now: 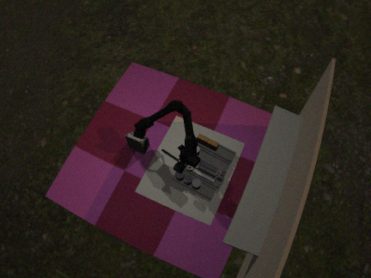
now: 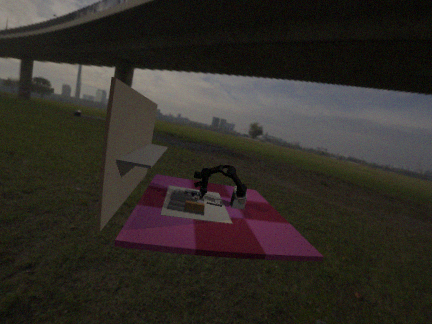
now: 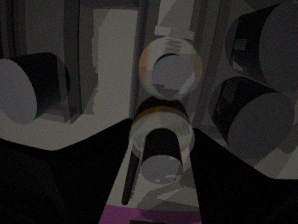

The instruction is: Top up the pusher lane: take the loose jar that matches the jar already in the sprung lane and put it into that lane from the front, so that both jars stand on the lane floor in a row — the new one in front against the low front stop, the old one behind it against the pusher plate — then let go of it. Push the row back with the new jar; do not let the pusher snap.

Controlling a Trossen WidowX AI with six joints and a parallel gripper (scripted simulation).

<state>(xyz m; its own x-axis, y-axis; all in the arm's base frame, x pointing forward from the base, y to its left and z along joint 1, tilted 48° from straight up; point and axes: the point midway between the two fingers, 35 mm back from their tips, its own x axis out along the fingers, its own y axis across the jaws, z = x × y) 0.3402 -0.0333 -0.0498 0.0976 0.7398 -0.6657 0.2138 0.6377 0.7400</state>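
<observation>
My gripper tip is now 12 cm past the thin black bar, 5 cm to the right of it and 4 cm above it. Also, from my gripper tip: grey lane tray 15 cm ahead, 3 cm below, 1 cm to the right; pusher plate 15 cm ahead; grey shelf 51 cm ahead, 32 cm above, 4 cm to the right.
</observation>
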